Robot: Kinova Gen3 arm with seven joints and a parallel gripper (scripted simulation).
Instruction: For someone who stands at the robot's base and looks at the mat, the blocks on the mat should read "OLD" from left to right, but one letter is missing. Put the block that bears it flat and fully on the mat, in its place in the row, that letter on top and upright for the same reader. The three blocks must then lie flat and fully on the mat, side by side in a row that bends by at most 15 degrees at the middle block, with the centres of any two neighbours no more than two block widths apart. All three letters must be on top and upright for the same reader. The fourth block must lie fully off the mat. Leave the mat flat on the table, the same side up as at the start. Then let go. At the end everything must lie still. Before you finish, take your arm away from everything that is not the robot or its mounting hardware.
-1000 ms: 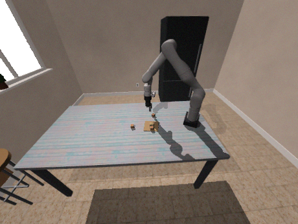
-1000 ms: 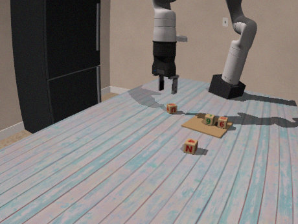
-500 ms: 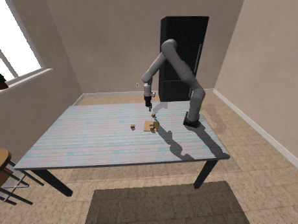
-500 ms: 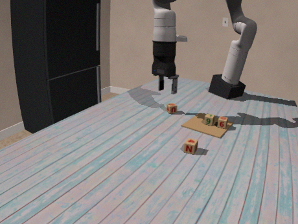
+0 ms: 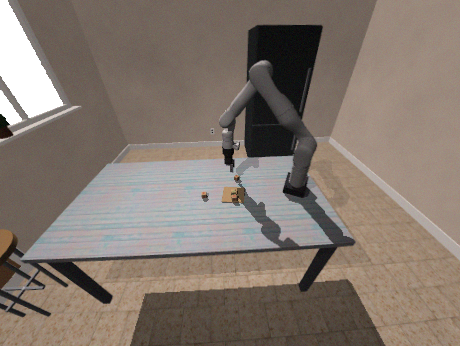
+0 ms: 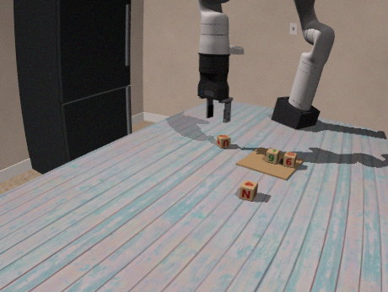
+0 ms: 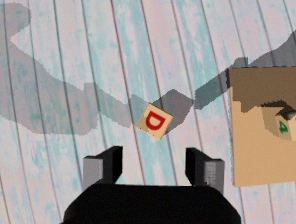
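My hand is 9 cm above the red d block and 3 cm past it. Also, from my hand: green l block: 16 cm to the left, 8 cm below, 3 cm behind; then tan mat: 16 cm to the left, 10 cm below, 3 cm behind; then red o block: 21 cm to the left, 8 cm below, 4 cm behind.
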